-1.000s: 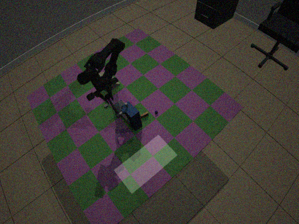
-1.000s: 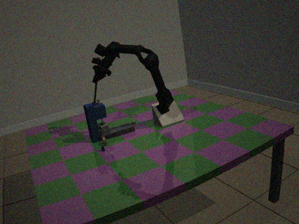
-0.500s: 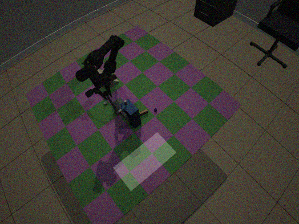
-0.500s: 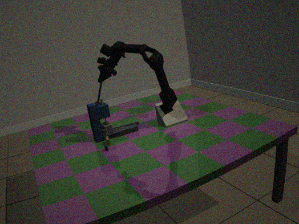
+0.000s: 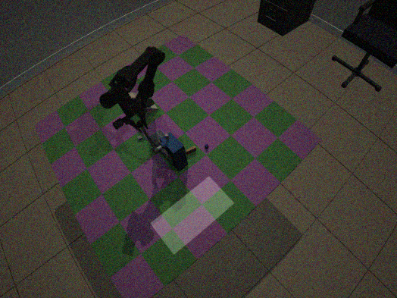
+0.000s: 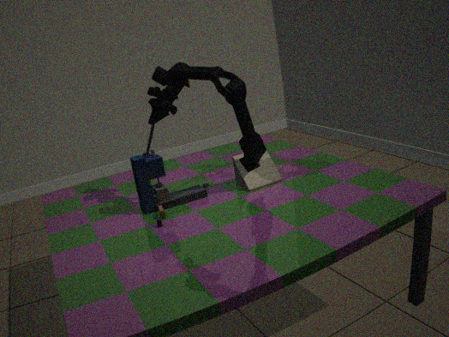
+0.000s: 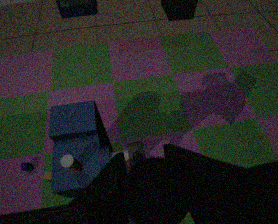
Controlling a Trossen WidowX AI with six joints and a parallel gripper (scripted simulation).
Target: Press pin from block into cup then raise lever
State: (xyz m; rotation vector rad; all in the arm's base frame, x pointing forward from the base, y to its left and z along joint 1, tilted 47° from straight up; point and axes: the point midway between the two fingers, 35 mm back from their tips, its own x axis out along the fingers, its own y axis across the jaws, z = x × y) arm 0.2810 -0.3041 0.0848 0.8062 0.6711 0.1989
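The thin lever is 50 mm below my gripper tip, 10 mm to the left of it and 10 mm ahead of it. Round my gripper tip: small purple piece (300 mm below, 230 mm to the left, 130 mm ahead); small tan piece (300 mm below, 160 mm to the left, 80 mm ahead).
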